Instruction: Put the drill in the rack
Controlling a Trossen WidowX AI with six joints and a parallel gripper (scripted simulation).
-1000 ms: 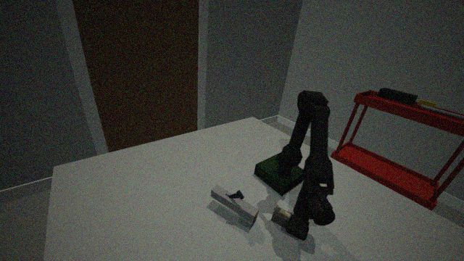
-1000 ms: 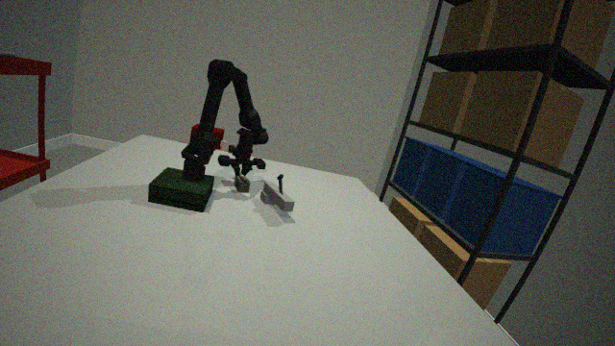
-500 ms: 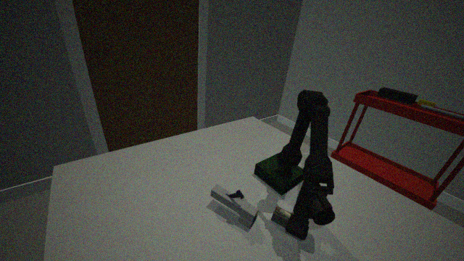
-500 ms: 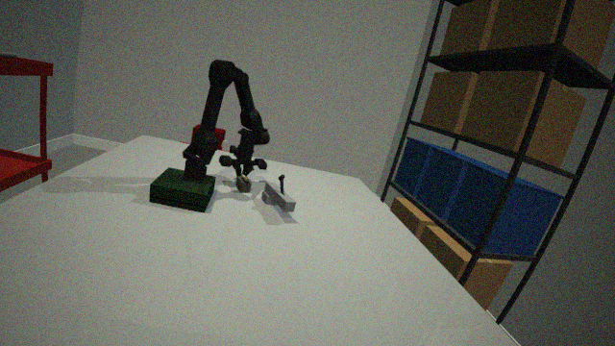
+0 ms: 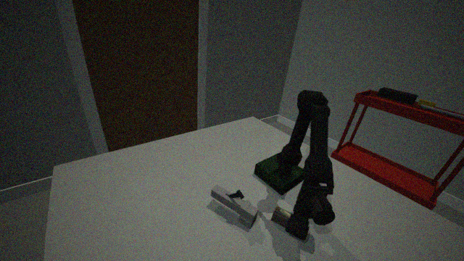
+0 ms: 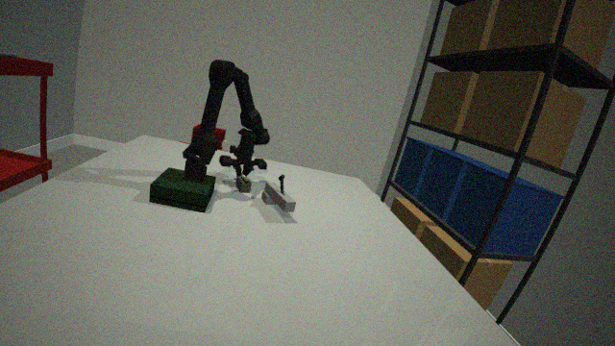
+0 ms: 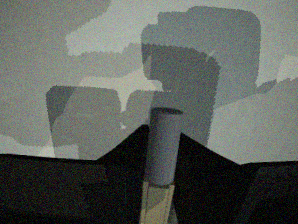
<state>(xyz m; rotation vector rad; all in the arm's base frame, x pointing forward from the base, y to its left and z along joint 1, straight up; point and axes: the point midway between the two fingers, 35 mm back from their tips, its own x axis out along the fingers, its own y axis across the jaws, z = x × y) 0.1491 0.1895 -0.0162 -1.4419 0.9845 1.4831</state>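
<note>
The drill lies 10 mm ahead of my gripper tip, 40 mm to the right of it and 40 mm above it. Also, from my gripper tip: small dark key: 150 mm ahead, 180 mm to the right, 90 mm above; then long grey block: 150 mm ahead, 180 mm to the right, 40 mm above.
</note>
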